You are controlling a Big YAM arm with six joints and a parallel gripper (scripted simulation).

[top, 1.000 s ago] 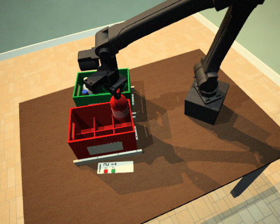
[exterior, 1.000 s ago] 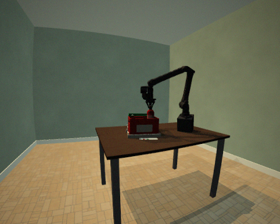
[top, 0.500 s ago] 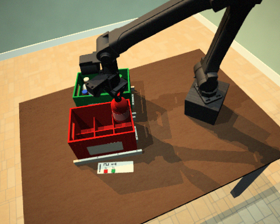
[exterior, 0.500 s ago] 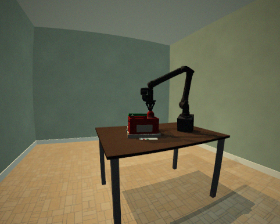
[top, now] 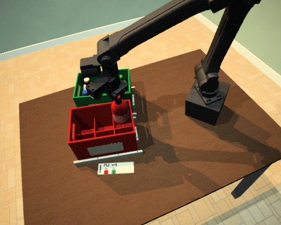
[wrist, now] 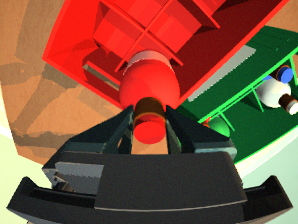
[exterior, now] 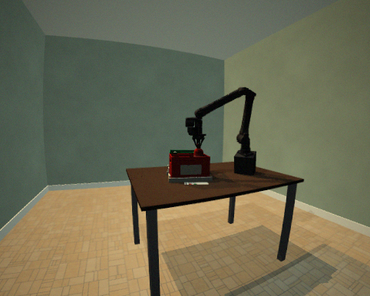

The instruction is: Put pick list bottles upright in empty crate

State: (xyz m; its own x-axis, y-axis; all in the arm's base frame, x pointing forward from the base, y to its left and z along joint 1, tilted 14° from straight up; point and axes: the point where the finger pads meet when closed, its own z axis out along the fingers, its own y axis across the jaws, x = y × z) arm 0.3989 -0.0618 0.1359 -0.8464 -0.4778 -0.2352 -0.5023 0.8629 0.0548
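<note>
Right now my hand is 10 mm past the red bottle and 60 mm above it. Also, from my hand: blue-capped bottle 130 mm ahead, 180 mm to the right, 150 mm below; then red crate 90 mm ahead, 30 mm to the left, 160 mm below; then green crate 30 mm ahead, 200 mm to the right, 160 mm below.
</note>
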